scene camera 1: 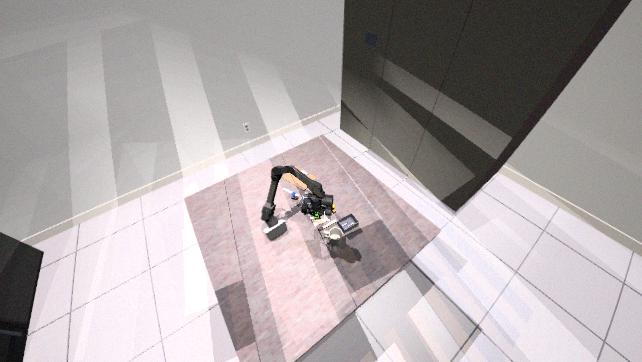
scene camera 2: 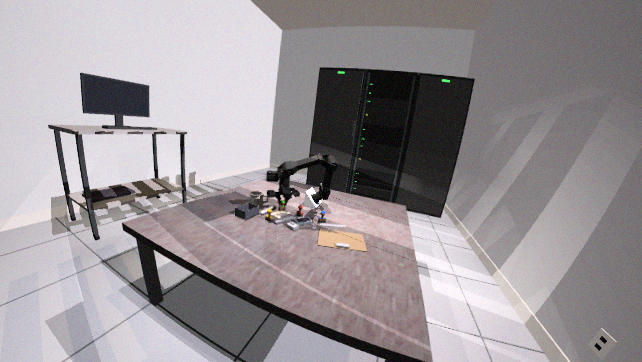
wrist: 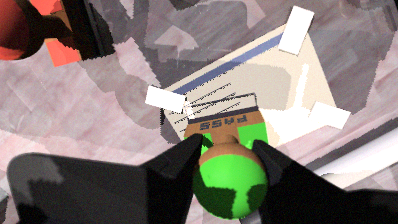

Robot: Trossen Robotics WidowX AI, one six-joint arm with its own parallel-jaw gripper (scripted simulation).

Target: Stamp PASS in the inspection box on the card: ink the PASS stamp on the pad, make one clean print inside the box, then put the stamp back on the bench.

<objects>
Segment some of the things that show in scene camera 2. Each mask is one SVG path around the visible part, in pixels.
A tan sheet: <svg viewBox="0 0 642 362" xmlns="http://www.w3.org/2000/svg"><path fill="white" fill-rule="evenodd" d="M319 231L318 246L368 252L362 234L322 229Z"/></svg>
</objects>
